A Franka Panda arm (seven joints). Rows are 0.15 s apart.
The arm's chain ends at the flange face. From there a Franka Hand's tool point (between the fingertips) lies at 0.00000 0.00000 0.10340 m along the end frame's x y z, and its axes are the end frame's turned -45 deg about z.
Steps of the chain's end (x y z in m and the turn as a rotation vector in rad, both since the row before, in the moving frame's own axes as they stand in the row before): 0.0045 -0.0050 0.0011 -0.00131 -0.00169 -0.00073; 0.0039 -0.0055 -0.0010 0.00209 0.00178 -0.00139; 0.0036 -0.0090 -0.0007 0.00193 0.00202 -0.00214; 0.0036 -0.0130 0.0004 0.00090 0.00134 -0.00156; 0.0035 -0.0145 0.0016 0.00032 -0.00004 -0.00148
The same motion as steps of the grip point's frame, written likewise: 0.0065 -0.0004 0.0011 0.00027 -0.00212 -0.00073; 0.0069 -0.0012 -0.0010 0.00022 0.00274 -0.00139; 0.0092 -0.0038 -0.0007 -0.00006 0.00279 -0.00214; 0.0119 -0.0066 0.0004 -0.00031 0.00158 -0.00156; 0.0127 -0.0078 0.0016 0.00025 0.00020 -0.00148
